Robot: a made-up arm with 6 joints. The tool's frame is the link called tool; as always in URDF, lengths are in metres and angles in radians. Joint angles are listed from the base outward. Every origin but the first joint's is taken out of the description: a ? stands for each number. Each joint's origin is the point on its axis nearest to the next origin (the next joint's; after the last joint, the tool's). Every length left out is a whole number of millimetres.
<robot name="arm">
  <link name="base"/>
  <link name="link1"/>
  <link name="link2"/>
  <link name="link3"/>
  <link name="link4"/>
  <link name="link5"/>
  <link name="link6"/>
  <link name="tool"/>
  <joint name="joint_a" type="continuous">
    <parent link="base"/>
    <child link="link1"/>
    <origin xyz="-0.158 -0.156 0.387" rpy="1.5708 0 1.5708"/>
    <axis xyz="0 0 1"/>
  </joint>
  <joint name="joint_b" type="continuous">
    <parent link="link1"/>
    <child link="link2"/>
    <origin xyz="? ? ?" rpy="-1.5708 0 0"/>
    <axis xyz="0 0 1"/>
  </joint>
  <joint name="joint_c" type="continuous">
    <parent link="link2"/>
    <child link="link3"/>
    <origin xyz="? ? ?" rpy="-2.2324 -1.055 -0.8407"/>
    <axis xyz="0 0 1"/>
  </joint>
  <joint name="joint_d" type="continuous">
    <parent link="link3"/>
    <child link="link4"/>
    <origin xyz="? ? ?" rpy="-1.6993 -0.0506 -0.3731"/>
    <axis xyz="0 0 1"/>
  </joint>
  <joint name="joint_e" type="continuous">
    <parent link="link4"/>
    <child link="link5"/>
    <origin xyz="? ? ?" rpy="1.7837 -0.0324 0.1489"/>
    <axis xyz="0 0 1"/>
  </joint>
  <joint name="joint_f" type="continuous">
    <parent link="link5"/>
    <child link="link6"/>
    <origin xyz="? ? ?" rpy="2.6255 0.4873 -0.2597"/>
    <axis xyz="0 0 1"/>
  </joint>
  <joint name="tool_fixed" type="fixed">
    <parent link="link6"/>
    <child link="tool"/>
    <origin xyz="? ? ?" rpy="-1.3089 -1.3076 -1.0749"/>
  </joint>
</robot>
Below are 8 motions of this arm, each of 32 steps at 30 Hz.
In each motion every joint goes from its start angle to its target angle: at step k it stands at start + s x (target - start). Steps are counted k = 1, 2, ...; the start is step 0. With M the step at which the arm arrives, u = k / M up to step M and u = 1 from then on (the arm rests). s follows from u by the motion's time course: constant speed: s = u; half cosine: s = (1 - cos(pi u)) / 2; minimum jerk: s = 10 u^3 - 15 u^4 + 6 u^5.
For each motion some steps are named. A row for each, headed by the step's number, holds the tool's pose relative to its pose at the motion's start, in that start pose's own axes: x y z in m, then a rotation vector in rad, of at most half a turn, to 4 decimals.
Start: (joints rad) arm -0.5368 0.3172 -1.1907 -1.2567 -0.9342 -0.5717
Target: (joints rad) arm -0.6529 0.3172 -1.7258 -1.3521 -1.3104 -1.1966
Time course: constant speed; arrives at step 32
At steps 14, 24, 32:
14: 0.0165 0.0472 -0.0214 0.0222 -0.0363 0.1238
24: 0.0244 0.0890 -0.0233 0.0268 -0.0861 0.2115
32: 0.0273 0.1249 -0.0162 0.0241 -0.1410 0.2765

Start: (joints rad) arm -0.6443 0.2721 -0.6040 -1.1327 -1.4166 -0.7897
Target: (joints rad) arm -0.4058 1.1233 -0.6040 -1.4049 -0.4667 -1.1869
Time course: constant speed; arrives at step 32
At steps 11, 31, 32:
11: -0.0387 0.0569 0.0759 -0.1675 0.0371 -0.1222
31: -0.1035 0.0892 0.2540 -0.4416 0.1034 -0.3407
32: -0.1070 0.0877 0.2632 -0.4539 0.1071 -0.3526

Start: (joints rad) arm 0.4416 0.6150 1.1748 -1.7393 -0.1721 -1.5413
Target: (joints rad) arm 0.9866 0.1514 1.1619 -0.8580 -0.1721 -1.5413
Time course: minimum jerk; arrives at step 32
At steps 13, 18, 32:
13: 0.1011 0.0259 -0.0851 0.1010 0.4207 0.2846
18: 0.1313 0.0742 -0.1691 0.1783 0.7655 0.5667
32: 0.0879 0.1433 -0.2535 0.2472 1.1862 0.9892

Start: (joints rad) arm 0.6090 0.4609 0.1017 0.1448 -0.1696 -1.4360
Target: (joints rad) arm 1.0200 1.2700 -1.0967 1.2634 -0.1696 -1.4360
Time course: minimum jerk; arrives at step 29
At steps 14, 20, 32:
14: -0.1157 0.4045 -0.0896 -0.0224 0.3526 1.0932
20: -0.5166 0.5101 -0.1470 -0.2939 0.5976 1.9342
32: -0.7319 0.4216 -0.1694 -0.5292 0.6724 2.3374

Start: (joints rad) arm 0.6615 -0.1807 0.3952 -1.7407 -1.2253 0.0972
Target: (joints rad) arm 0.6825 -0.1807 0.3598 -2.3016 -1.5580 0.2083
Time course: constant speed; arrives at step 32
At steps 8, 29, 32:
8: 0.0101 0.0286 -0.0372 0.0419 0.0853 0.1104
29: 0.0113 0.0976 -0.1460 0.1282 0.3537 0.3534
32: 0.0084 0.1060 -0.1625 0.1371 0.3966 0.3820

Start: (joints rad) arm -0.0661 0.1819 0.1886 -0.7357 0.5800 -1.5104
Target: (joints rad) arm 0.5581 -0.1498 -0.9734 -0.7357 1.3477 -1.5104
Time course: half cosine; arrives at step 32
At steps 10, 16, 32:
10: -0.0117 -0.0131 -0.0068 0.0217 0.2317 0.0800
16: -0.0268 -0.0329 -0.0102 0.0013 0.5348 0.1809
32: -0.0472 -0.0764 0.0020 -0.1500 1.0816 0.3718

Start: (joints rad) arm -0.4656 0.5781 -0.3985 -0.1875 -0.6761 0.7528
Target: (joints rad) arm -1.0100 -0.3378 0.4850 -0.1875 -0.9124 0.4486
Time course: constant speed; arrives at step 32
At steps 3, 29, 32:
3: 0.0169 0.0450 0.0276 -0.1157 -0.0310 0.1023
29: -0.0962 0.3795 0.0936 -0.8580 -0.5602 0.9394
32: -0.1280 0.3918 0.0885 -0.8999 -0.6527 1.0235

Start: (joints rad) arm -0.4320 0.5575 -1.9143 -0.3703 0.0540 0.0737
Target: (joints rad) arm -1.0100 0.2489 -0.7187 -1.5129 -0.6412 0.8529
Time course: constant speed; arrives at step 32
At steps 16, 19, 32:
16: -0.0267 0.1714 0.1254 -0.0884 0.1300 0.8102
19: -0.0378 0.2023 0.1216 -0.1066 0.2532 0.9478
32: -0.1092 0.2519 0.0494 -0.2775 1.0450 1.2642

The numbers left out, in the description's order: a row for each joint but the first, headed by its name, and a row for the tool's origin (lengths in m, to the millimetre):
joint_b: -0.009 -0.087 0
joint_c: 0.289 0.003 0
joint_d: -0.207 0.174 0
joint_e: 0.063 0.288 0
joint_f: -0.165 -0.193 0
tool: 0.08 0.041 0

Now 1 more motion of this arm.
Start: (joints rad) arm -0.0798 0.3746 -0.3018 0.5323 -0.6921 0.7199
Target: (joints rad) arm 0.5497 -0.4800 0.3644 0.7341 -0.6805 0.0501
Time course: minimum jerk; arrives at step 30
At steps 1, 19, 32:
1: -0.0001 0.0000 0.0001 0.0000 -0.0003 0.0001
19: -0.3142 -0.0837 0.1300 -0.0426 -0.8105 -0.1800
32: -0.4921 -0.1216 0.0969 -0.0476 -1.1001 -0.4175

